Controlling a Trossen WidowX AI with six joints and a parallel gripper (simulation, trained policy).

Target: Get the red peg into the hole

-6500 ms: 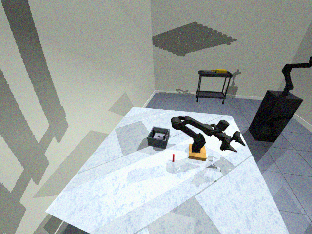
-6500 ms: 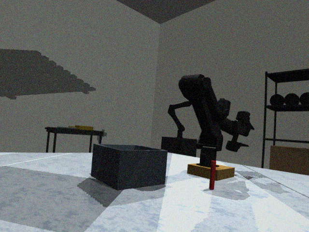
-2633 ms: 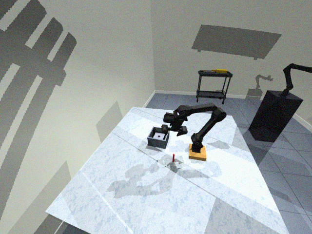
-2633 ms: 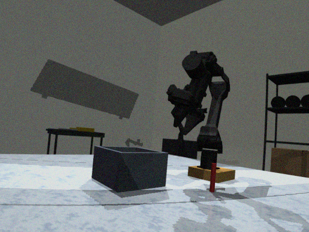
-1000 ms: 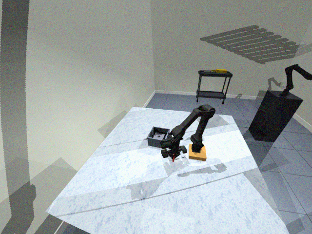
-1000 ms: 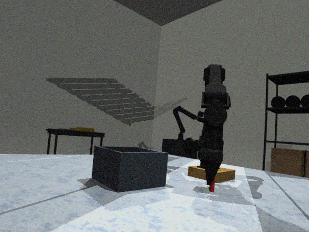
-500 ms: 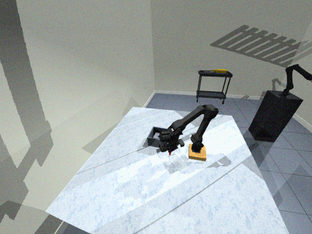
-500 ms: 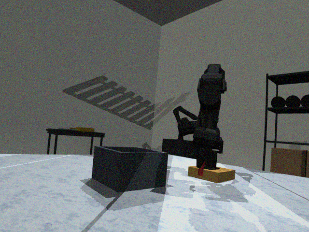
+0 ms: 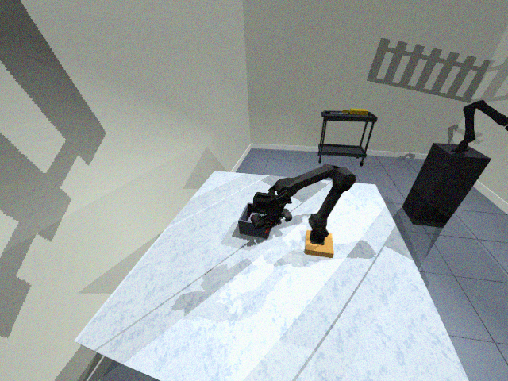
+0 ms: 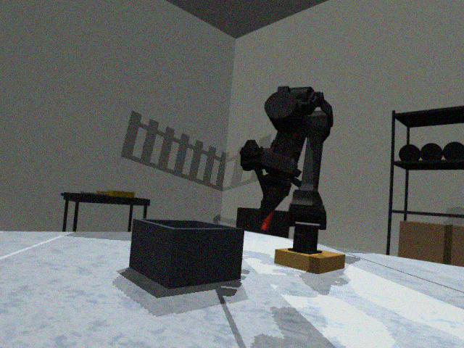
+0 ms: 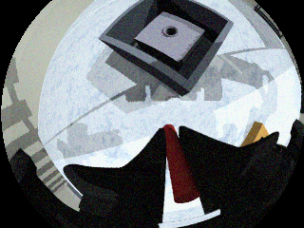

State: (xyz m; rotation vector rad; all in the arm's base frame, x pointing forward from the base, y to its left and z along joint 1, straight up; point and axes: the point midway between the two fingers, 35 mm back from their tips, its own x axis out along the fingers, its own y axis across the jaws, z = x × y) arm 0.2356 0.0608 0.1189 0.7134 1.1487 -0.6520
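My gripper tip is now 120 mm to the left of the pale plate, 80 mm short of it and 80 mm above it. The rest, counted from my gripper tip: red peg: 20 mm above, 10 mm to the left, 10 mm behind; dark box: 120 mm to the right, 100 mm below, 80 mm ahead.
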